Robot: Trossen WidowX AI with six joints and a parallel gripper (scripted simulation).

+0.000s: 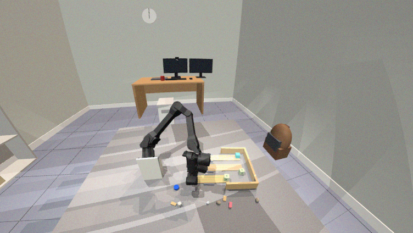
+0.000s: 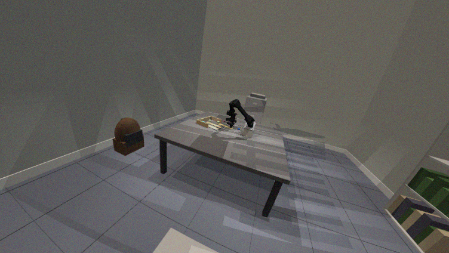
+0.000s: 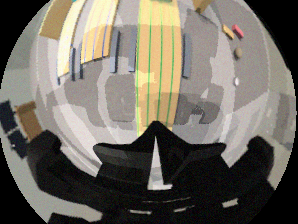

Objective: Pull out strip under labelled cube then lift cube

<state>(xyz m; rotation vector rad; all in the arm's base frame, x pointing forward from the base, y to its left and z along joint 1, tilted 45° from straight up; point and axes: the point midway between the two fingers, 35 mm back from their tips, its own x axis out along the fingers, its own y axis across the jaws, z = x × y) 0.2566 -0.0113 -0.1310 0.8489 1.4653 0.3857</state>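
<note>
Right now the strip is 90 mm ahead of my gripper tip and 30 mm to the right of it. Also, from my gripper tip: blue disc 110 mm behind, 30 mm to the right.
</note>
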